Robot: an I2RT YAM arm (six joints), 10 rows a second.
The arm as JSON. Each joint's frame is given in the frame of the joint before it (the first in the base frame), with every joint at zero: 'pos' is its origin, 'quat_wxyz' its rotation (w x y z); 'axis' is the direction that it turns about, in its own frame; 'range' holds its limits. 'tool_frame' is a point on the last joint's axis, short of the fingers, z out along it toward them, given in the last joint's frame.
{
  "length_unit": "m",
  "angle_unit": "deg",
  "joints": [
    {
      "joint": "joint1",
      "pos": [
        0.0,
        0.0,
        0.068
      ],
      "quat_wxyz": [
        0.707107,
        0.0,
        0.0,
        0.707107
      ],
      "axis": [
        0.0,
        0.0,
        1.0
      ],
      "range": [
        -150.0,
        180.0
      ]
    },
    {
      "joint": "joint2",
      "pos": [
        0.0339,
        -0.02,
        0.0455
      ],
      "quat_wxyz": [
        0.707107,
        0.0,
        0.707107,
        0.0
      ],
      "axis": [
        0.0,
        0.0,
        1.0
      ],
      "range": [
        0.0,
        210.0
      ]
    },
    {
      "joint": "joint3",
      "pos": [
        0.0,
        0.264,
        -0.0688
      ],
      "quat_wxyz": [
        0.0,
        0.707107,
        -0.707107,
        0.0
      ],
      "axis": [
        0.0,
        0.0,
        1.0
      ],
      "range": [
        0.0,
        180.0
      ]
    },
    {
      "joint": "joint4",
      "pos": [
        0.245,
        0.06,
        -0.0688
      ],
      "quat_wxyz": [
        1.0,
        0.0,
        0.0,
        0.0
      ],
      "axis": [
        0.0,
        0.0,
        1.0
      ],
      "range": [
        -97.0,
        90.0
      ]
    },
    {
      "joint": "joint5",
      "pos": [
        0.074,
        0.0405,
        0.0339
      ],
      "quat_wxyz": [
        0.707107,
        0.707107,
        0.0,
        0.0
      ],
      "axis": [
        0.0,
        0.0,
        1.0
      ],
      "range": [
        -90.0,
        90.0
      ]
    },
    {
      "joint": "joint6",
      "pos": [
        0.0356,
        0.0,
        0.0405
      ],
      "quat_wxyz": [
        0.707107,
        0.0,
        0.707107,
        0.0
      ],
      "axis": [
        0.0,
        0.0,
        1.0
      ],
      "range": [
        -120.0,
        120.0
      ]
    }
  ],
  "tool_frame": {
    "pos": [
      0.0,
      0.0,
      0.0
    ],
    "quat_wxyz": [
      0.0,
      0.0,
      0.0,
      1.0
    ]
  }
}
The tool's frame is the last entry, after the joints.
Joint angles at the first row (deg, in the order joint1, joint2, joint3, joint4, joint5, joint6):
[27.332, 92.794, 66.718, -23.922, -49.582, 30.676]
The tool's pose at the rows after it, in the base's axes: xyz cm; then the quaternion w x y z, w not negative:
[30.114 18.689 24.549 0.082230 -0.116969 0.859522 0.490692]
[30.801 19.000 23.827 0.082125 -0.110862 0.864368 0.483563]
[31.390 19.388 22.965 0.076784 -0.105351 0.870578 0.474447]
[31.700 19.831 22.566 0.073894 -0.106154 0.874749 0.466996]
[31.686 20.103 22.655 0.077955 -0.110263 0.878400 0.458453]
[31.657 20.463 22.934 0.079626 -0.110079 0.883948 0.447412]
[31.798 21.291 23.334 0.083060 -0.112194 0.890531 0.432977]
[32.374 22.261 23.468 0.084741 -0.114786 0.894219 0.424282]
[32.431 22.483 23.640 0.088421 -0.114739 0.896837 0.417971]
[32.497 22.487 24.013 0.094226 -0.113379 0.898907 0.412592]
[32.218 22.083 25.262 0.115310 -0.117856 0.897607 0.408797]
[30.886 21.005 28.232 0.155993 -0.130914 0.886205 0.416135]
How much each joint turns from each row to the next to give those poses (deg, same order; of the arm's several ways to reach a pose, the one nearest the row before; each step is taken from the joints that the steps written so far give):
[0.154, 2.644, 2.119, 0.394, 0.721, 0.023]
[-0.001, 2.011, 0.789, 0.675, 0.983, 0.195]
[0.175, 2.186, 0.918, -0.020, 0.962, -0.020]
[0.437, 1.421, 1.049, -0.525, 0.830, -0.351]
[0.459, 0.218, 0.655, -0.766, 1.224, -0.634]
[0.611, 0.219, 1.180, -1.485, 1.596, -0.110]
[1.138, 0.962, 2.384, -1.814, 2.252, -0.020]
[0.896, 2.075, 3.058, -1.181, 1.398, 0.043]
[0.305, 0.241, 0.787, -0.567, 1.027, -0.023]
[0.022, -0.131, 0.722, -0.679, 0.940, -0.044]
[-0.196, -1.945, 0.131, -0.436, 1.312, -0.654]
[-0.285, -5.661, -1.027, -0.110, 0.852, -0.831]

